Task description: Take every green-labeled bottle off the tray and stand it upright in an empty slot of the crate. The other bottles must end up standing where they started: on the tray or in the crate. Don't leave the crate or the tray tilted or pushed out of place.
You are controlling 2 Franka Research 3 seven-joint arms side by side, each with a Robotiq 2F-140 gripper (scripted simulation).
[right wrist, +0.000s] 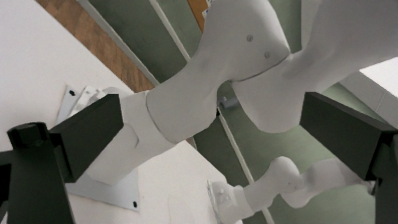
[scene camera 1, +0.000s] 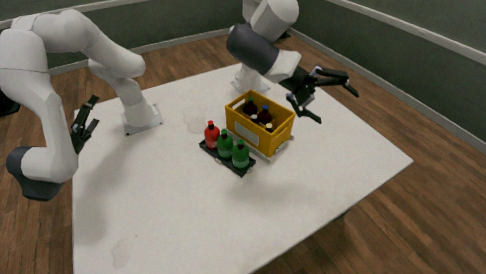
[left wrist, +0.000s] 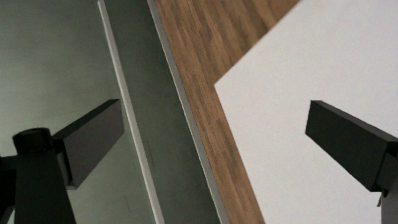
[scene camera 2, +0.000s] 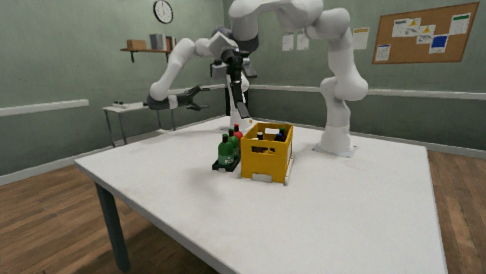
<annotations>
my left gripper: scene camera 1; left wrist 214,116; scene camera 2; not seen in the right wrist view (out of frame)
yellow crate: scene camera 1; scene camera 2; not seen in the right wrist view (out of frame); not seen in the left wrist view (out of frame)
same spot on yellow crate: (scene camera 2: 276,163) = (scene camera 1: 288,130)
same spot on my left gripper: (scene camera 1: 338,78) = (scene camera 2: 238,55)
</annotations>
